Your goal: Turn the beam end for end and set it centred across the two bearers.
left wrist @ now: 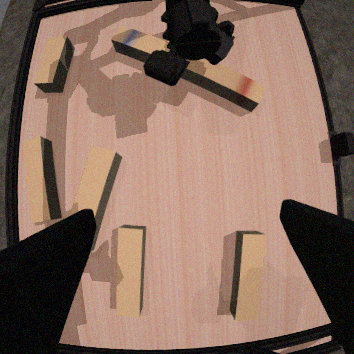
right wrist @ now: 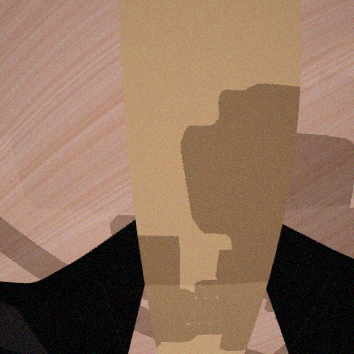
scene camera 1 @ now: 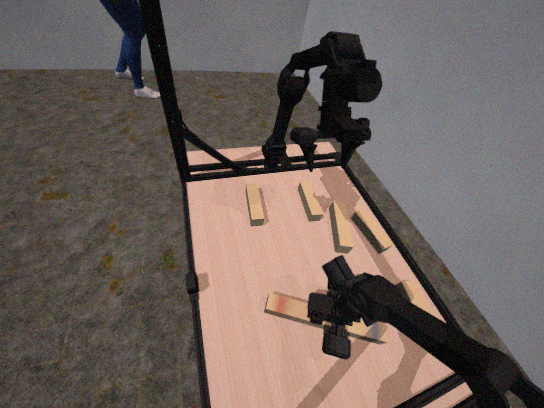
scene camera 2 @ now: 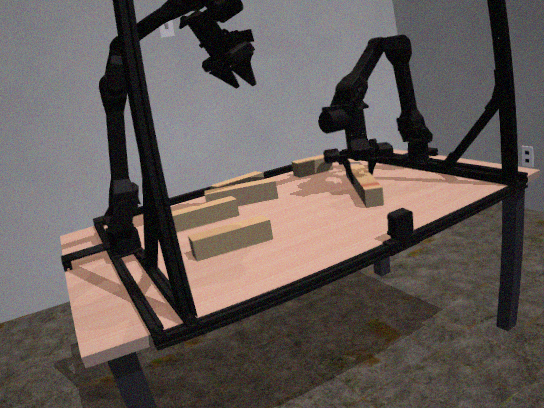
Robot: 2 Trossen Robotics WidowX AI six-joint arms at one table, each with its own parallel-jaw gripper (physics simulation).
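Frame: origin at the left arm's base, x right, y back, z down, level; metres.
Where they show: left gripper, fingertip midpoint: (left wrist: 188, 214) (scene camera 1: 327, 169) (scene camera 2: 245, 86); right gripper, fingertip midpoint: (left wrist: 181, 65) (right wrist: 201, 222) (scene camera 1: 327, 320); left arm's base, origin of the base link: (scene camera 1: 270, 164) (scene camera 2: 126, 251); right arm's base, origin of the base link: (scene camera 2: 419, 160).
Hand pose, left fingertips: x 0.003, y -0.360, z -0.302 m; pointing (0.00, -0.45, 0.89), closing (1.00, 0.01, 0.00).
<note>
Each offset is from my left fingertips to the centre of the thing.
The beam @[dx +0.029, dy -0.284, dz +0.298 m] (scene camera 1: 286, 305) (scene camera 2: 367, 188) (left wrist: 225, 79) (right wrist: 211, 105) is a long pale wooden bar with a red stripe near one end and a blue stripe near the other. It lies aslant at the table's near end in scene camera 1. My right gripper (scene camera 1: 335, 313) (scene camera 2: 359, 170) (right wrist: 201, 222) is down over its middle, with a finger pressed on each long side. Two short parallel blocks, the bearers @[dx +0.124, dy +0.151, dz +0.299 m] (scene camera 1: 255, 203) @[dx -0.098, dy +0.128, dz +0.299 m] (scene camera 1: 310, 200) (left wrist: 129, 270) (left wrist: 246, 274), lie at the far end. My left gripper (scene camera 1: 329, 158) (scene camera 2: 240, 77) (left wrist: 188, 214) hangs open and empty high above them.
Two more blocks @[dx -0.166, dy -0.010, dz +0.296 m] (scene camera 1: 341, 227) @[dx -0.282, dy -0.055, dz +0.299 m] (scene camera 1: 371, 231) lie close together by the right rail, and another @[dx -0.270, dy -0.322, dz +0.297 m] (scene camera 1: 412, 289) (left wrist: 54, 63) lies partly behind the right arm. A black frame (scene camera 1: 189, 259) edges the table, with a tall post (scene camera 1: 165, 89) at the far left corner. A person's legs (scene camera 1: 129, 48) show beyond.
</note>
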